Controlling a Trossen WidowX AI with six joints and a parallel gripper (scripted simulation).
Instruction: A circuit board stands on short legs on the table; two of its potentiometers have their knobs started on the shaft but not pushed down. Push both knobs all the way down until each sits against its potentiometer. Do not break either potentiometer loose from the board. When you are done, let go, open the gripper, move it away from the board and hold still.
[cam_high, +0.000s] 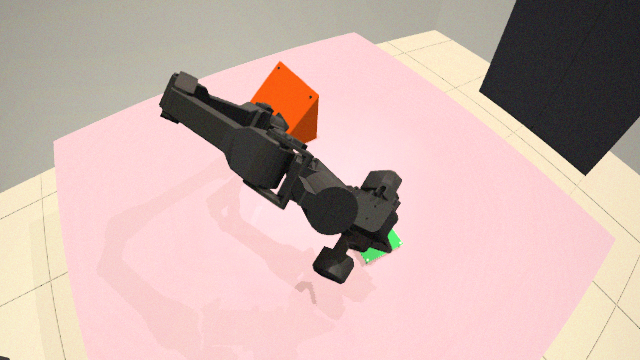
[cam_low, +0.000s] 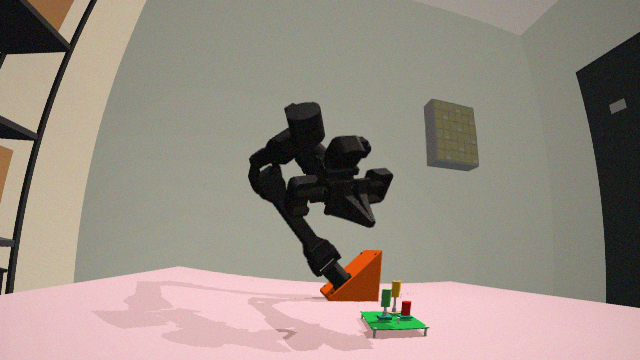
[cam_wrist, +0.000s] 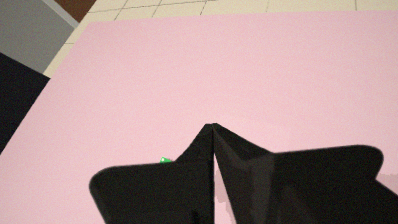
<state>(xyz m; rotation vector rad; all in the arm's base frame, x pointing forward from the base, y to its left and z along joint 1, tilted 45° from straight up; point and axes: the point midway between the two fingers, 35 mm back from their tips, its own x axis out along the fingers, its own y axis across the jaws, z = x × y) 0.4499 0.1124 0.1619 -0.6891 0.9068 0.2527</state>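
Now: the yellow knob 16 cm behind my gripper tip, 12 cm below it and 9 cm to the left of it. Also, from my gripper tip: green knob 13 cm below, 11 cm behind, 6 cm to the left.
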